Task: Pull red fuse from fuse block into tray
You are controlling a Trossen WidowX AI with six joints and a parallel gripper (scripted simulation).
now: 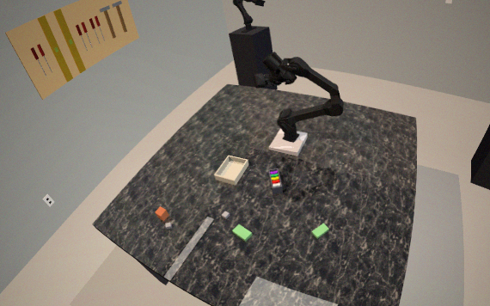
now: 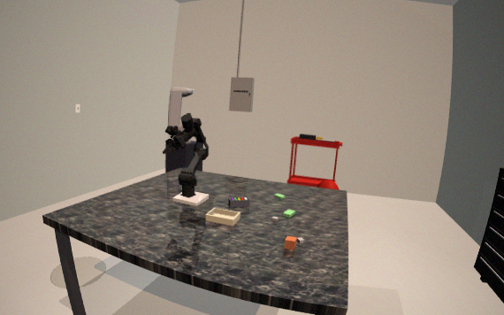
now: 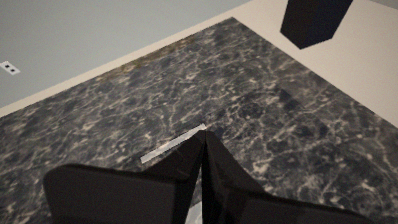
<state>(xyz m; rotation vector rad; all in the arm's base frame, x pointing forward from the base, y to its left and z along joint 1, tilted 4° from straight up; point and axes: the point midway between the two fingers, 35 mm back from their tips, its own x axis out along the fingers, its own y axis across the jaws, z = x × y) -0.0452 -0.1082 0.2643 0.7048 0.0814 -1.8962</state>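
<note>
Right now the red fuse is 330 mm ahead of my gripper tip, 250 mm to the left of it and 240 mm below it. Also, from my gripper tip: cream tray 350 mm ahead, 30 mm to the left, 260 mm below; purple fuse 290 mm ahead, 210 mm to the left, 240 mm below; green fuse 310 mm ahead, 220 mm to the left, 240 mm below.
</note>
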